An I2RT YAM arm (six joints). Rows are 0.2 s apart.
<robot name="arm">
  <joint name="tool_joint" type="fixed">
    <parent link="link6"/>
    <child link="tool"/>
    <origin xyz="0 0 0" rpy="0 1.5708 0"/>
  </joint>
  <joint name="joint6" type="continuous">
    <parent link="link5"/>
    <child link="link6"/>
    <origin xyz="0.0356 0 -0.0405" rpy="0 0 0"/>
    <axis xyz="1 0 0"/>
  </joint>
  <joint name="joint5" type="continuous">
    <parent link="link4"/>
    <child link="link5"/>
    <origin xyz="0.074 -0.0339 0.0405" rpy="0 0 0"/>
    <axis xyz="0 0 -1"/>
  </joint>
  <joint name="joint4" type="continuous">
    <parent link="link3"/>
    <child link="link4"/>
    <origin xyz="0.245 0.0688 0.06" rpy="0 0 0"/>
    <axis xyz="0 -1 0"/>
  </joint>
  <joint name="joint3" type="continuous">
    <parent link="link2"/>
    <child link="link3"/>
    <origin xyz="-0.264 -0.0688 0" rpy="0 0 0"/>
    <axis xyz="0 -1 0"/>
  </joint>
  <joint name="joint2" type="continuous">
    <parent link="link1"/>
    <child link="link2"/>
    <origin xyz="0.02 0.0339 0.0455" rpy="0 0 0"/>
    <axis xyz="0 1 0"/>
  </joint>
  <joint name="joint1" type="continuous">
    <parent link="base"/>
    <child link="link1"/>
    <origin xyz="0 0 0.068" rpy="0 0 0"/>
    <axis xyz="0 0 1"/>
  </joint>
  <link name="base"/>
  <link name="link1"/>
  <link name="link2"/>
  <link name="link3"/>
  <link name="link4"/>
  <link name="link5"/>
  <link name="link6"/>
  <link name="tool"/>
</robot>
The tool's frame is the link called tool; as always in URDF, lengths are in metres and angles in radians. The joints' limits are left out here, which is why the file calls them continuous.
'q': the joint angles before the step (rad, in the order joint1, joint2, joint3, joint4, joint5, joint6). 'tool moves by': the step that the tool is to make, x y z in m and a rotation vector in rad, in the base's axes. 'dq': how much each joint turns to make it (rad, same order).
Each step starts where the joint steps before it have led.
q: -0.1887, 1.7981, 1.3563, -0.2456, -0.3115, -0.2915
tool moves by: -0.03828, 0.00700, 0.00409, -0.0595, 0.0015, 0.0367
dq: 0.0000, -0.1458, -0.1489, -0.0090, 0.0093, -0.0720
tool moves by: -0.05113, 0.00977, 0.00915, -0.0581, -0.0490, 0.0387
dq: 0.0000, -0.2132, -0.1840, 0.0107, 0.0000, -0.0645
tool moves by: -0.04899, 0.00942, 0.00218, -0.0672, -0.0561, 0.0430
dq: 0.0000, -0.2131, -0.1672, -0.0001, -0.0016, -0.0735
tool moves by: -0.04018, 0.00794, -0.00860, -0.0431, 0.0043, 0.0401
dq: 0.0000, -0.1720, -0.1258, -0.0609, -0.0075, -0.0613
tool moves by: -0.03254, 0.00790, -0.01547, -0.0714, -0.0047, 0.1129
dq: 0.0000, -0.1455, -0.1150, -0.0555, -0.0491, -0.1303
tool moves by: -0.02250, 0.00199, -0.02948, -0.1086, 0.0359, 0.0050
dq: 0.0000, -0.0969, -0.1305, -0.0124, 0.0671, -0.0967
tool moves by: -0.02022, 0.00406, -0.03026, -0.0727, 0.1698, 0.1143
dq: 0.0000, -0.0201, -0.0661, -0.1544, -0.0056, -0.1608
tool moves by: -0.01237, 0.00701, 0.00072, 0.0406, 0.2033, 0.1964
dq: 0.0092, 0.0582, 0.0735, -0.2810, -0.0983, -0.1692
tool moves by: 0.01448, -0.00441, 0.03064, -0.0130, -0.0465, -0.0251
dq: -0.0092, 0.0400, 0.1258, -0.0324, 0.0105, 0.0137
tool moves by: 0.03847, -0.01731, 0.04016, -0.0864, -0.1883, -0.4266
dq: 0.0001, 0.0673, 0.1227, 0.2308, 0.2846, 0.3320
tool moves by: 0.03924, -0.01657, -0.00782, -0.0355, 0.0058, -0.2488
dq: -0.0093, 0.1871, 0.0582, 0.1312, 0.1893, 0.1513
